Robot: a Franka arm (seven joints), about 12 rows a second.
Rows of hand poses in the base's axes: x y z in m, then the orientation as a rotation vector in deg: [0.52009, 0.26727, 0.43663, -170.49, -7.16, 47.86]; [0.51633, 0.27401, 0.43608, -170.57, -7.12, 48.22]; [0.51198, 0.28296, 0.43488, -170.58, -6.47, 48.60]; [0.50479, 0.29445, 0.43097, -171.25, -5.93, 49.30]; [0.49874, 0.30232, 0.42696, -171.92, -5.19, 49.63]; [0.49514, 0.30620, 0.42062, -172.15, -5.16, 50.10]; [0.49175, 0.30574, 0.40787, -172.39, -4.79, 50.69]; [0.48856, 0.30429, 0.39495, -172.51, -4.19, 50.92]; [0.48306, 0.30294, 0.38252, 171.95, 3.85, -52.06]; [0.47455, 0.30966, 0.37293, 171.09, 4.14, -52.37]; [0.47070, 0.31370, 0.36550, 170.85, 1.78, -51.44]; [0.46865, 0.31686, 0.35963, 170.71, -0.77, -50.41]
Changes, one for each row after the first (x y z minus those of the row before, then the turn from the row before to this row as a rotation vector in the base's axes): [-0.00376, 0.00674, -0.00055, -0.18, 0.20, 0.02]; [-0.00435, 0.00895, -0.00120, -0.21, 0.24, -0.37]; [-0.00719, 0.01149, -0.00391, -0.90, 0.29, -0.12]; [-0.00605, 0.00787, -0.00401, -0.82, 0.07, -0.27]; [-0.00360, 0.00388, -0.00634, -0.35, 0.24, 0.08]; [-0.00339, -0.00046, -0.01275, -0.45, 0.31, -0.12]; [-0.00319, -0.00145, -0.01292, -0.27, 0.12, -0.32]; [-0.00550, -0.00135, -0.01243, -0.45, 0.79, -0.09]; [-0.00851, 0.00672, -0.00959, -0.65, 0.33, 0.40]; [-0.00385, 0.00404, -0.00743, -0.94, -0.55, -1.28]; [-0.00205, 0.00316, -0.00587, -0.88, -0.64, -1.44]
